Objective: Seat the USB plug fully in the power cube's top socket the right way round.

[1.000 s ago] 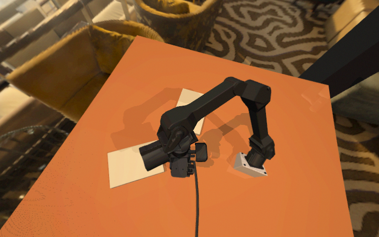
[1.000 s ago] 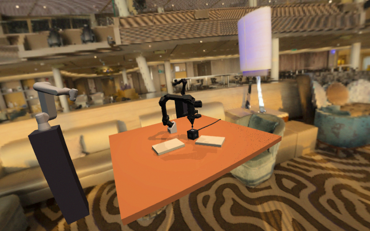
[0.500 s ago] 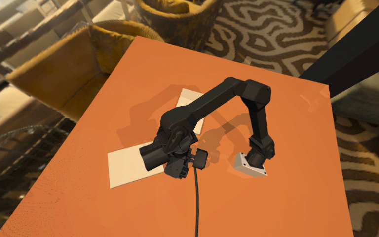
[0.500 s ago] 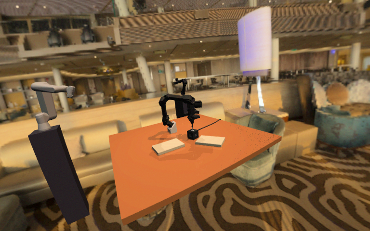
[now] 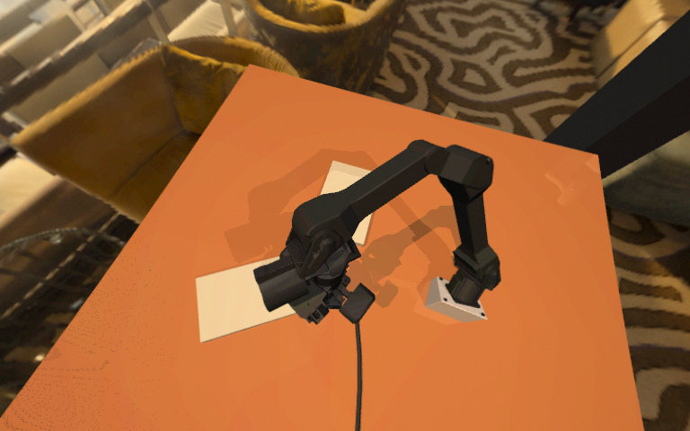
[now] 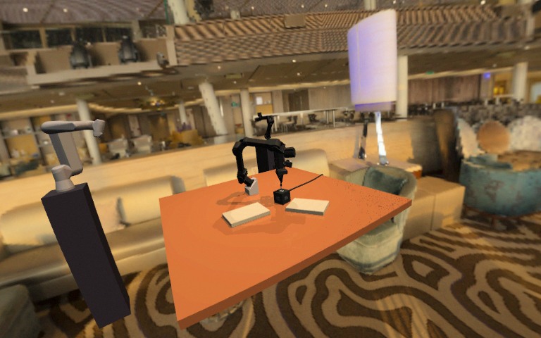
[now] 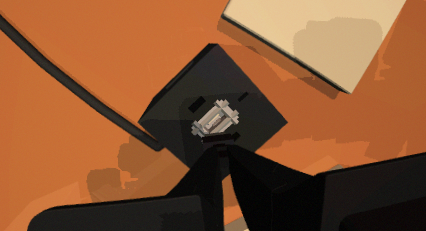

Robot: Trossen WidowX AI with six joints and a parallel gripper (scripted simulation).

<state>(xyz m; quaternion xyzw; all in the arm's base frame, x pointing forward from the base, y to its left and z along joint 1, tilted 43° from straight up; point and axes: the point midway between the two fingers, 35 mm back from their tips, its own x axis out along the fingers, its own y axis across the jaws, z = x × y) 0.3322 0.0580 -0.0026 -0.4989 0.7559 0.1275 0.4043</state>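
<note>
The USB plug is 2 cm below my gripper tip.
</note>
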